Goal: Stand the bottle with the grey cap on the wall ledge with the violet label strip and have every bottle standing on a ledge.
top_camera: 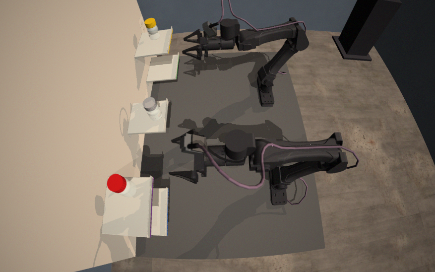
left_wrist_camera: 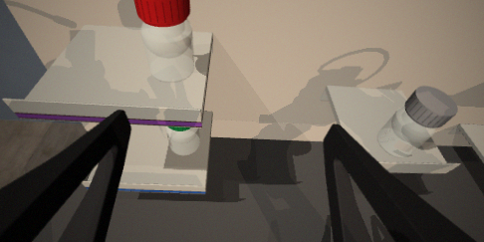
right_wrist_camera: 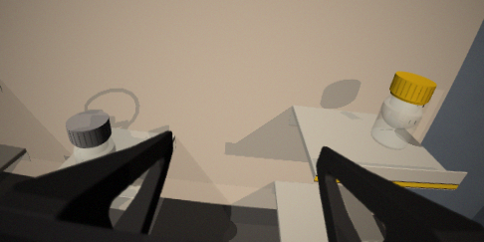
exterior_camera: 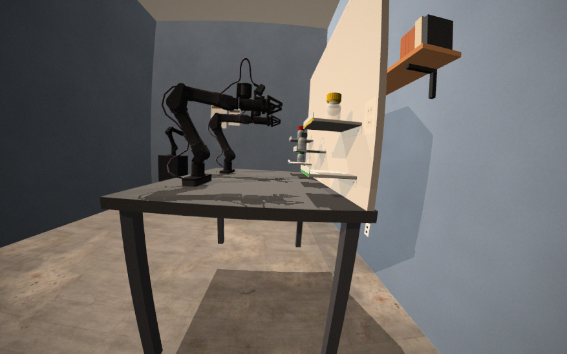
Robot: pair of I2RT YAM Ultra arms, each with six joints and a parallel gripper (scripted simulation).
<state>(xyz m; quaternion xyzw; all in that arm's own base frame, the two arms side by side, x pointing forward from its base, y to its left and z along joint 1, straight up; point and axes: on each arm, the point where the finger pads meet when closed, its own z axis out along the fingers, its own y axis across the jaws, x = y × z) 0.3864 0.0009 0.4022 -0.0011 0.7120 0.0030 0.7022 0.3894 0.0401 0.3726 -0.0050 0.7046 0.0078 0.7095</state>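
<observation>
The grey-cap bottle is 27 cm to the right of my left hand, 17 cm below it and 15 cm ahead of it. From my left hand the other things lie so: red-cap bottle: 18 cm ahead, 7 cm to the left, 7 cm below; violet strip: 13 cm to the left, 12 cm below, 10 cm ahead; green-capped bottle: 26 cm below, 19 cm ahead, 8 cm to the left.
</observation>
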